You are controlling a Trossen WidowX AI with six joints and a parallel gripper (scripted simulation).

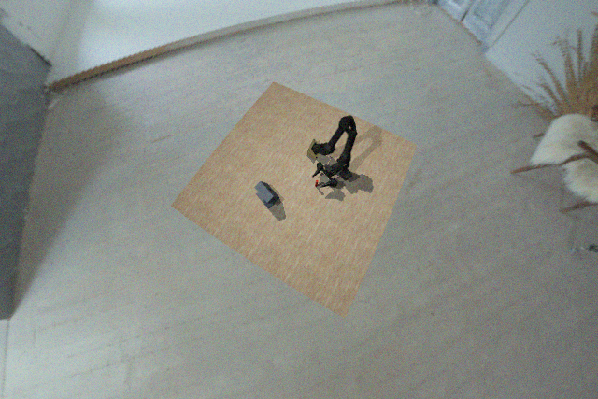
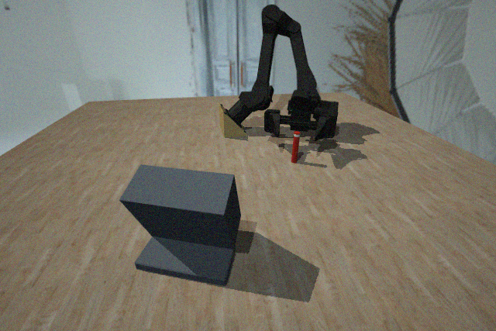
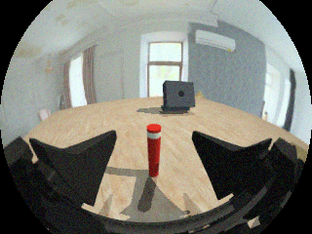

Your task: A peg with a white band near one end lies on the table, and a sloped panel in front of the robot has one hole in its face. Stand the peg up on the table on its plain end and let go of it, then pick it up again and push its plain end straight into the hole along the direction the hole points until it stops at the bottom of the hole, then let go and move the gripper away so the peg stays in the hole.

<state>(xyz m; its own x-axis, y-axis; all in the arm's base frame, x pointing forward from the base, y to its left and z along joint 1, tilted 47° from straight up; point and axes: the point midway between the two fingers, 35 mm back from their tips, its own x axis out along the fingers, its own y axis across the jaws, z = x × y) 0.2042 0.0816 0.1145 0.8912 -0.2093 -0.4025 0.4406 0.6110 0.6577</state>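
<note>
Now: the red peg 10 mm below my gripper tip. From my gripper tip the other things lie so: sloped panel (240 mm to the right, 210 mm ahead); flat grey base (250 mm to the right, 240 mm ahead, 60 mm below).
</note>
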